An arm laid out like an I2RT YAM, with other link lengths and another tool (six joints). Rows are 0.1 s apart.
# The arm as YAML. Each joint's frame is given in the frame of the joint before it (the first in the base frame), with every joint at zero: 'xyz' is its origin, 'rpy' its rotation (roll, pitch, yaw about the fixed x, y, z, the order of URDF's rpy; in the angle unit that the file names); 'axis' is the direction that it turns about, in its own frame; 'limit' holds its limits. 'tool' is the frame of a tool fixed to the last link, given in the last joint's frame.
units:
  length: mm
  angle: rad
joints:
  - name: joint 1
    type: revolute
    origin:
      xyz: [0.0, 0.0, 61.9]
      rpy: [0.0, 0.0, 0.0]
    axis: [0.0, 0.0, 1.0]
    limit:
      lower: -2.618
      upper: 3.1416
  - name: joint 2
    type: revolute
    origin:
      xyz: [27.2, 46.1, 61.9]
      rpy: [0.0, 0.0, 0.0]
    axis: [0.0, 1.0, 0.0]
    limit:
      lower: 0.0
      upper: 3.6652
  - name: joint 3
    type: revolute
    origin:
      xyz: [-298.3, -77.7, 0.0]
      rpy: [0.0, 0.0, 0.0]
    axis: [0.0, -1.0, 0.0]
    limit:
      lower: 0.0
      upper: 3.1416
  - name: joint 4
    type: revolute
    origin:
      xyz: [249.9, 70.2, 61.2]
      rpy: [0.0, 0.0, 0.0]
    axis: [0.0, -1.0, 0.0]
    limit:
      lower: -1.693
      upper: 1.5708
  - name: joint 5
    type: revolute
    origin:
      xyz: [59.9, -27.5, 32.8]
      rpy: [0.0, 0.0, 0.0]
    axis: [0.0, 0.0, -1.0]
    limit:
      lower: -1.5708
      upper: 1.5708
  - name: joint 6
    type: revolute
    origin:
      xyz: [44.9, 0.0, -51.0]
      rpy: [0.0, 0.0, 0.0]
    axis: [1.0, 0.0, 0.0]
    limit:
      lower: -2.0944
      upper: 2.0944
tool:
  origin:
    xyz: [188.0, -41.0, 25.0]
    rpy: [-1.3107, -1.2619, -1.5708]
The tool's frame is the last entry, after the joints.
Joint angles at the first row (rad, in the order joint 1, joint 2, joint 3, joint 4, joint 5, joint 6):
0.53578, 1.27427, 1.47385, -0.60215, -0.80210, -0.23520
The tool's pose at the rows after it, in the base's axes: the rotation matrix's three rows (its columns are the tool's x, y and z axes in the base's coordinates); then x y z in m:
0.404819 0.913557 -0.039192; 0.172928 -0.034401 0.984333; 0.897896 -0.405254 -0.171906; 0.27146 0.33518 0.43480
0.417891 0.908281 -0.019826; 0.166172 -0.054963 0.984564; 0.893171 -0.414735 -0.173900; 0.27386 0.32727 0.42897
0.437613 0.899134 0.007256; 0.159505 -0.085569 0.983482; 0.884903 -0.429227 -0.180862; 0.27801 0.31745 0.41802
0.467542 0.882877 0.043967; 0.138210 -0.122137 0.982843; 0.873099 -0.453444 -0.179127; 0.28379 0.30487 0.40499
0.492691 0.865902 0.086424; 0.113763 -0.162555 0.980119; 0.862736 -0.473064 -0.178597; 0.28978 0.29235 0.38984
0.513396 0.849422 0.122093; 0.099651 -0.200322 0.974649; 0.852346 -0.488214 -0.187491; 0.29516 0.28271 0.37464
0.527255 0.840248 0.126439; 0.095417 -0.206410 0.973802; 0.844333 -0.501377 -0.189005; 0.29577 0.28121 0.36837
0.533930 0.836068 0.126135; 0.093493 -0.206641 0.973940; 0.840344 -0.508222 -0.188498; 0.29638 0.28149 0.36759
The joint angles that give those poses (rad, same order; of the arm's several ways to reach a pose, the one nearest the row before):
0.52394, 1.26009, 1.45447, -0.59288, -0.80002, -0.23304
0.50435, 1.24090, 1.42565, -0.58982, -0.79947, -0.22781
0.48043, 1.21816, 1.38210, -0.58291, -0.79404, -0.22205
0.44790, 1.18777, 1.32121, -0.55812, -0.79100, -0.19787
0.41975, 1.15452, 1.24982, -0.52122, -0.77816, -0.17242
0.40175, 1.13306, 1.19404, -0.49732, -0.75859, -0.15810
0.39884, 1.12901, 1.17524, -0.48933, -0.75722, -0.14744
0.39884, 1.13217, 1.17669, -0.48993, -0.75805, -0.14122

